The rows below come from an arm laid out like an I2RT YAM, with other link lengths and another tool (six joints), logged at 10 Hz.
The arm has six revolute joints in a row. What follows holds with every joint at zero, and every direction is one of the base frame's. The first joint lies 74.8 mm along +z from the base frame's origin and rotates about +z. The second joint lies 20.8 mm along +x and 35.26 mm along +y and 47.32 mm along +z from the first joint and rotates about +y. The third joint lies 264 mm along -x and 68.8 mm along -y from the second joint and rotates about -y. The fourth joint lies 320.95 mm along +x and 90.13 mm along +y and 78.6 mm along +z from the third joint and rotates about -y. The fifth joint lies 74 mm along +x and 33.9 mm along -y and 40.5 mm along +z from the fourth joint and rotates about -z. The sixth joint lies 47.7 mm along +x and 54.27 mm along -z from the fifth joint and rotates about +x. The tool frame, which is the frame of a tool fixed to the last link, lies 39 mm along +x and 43 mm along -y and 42 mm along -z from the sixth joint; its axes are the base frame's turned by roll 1.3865, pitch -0.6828 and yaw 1.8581 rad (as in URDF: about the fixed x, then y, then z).
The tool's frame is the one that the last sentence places.
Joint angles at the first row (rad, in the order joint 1, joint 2, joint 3, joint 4, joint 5, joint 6):
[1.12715, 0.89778, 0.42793, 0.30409, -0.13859, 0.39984]
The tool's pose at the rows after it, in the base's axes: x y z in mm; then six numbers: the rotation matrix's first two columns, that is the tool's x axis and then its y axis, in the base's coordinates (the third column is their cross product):
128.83 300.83 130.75 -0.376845 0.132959 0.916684 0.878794 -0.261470 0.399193
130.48 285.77 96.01 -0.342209 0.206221 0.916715 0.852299 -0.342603 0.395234
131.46 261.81 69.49 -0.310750 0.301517 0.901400 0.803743 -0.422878 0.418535
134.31 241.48 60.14 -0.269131 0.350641 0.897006 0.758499 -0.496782 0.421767
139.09 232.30 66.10 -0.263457 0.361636 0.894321 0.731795 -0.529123 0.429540
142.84 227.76 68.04 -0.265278 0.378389 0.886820 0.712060 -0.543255 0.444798
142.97 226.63 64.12 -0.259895 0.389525 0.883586 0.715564 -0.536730 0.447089
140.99 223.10 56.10 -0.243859 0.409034 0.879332 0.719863 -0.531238 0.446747
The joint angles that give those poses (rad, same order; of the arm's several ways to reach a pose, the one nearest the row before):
[1.15336, 0.97308, 0.40685, 0.34495, -0.02943, 0.43928]
[1.15356, 1.00605, 0.32942, 0.41423, 0.07770, 0.46675]
[1.15057, 0.99739, 0.25663, 0.42265, 0.20262, 0.47835]
[1.12865, 0.94260, 0.20832, 0.38774, 0.28213, 0.50513]
[1.10474, 0.87926, 0.19635, 0.34233, 0.30338, 0.50257]
[1.09230, 0.86441, 0.19478, 0.32869, 0.32192, 0.49103]
[1.08912, 0.87815, 0.19316, 0.33011, 0.31798, 0.48936]
[1.08922, 0.89200, 0.18319, 0.32628, 0.32131, 0.49576]

